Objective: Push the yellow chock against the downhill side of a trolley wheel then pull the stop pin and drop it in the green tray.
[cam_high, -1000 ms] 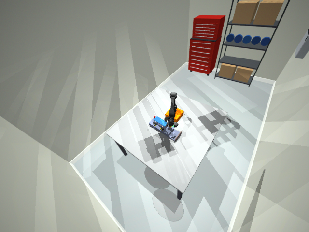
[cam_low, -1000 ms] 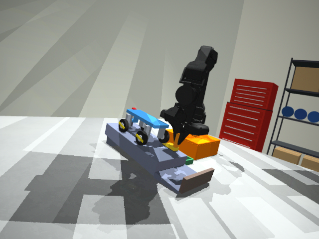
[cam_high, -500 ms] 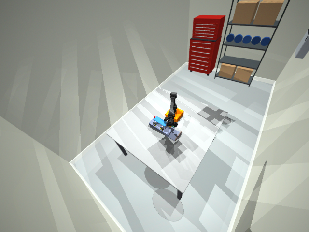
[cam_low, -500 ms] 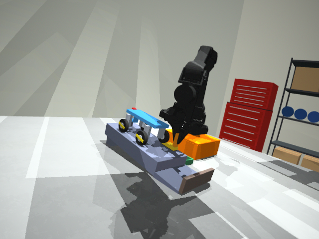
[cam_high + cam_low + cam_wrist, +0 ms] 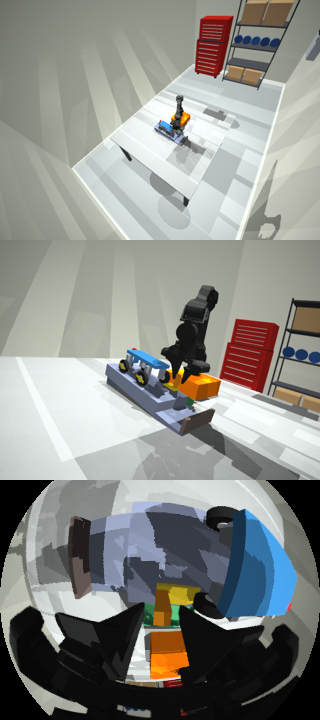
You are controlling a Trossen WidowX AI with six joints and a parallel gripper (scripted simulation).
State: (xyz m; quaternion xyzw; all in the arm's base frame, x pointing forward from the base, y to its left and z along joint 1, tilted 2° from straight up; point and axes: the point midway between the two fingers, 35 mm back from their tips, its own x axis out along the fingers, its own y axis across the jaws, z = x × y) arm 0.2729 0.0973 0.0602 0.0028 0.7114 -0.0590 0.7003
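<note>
My gripper tip is 2 cm to the left of the yellow chock and 1 cm above it. Also, from my gripper tip: grey-blue ramp 13 cm to the right, 5 cm below, 5 cm ahead; then brown stop board 14 cm to the left, 7 cm below, 7 cm ahead; then trolley 13 cm to the right, 5 cm ahead, 2 cm above.
</note>
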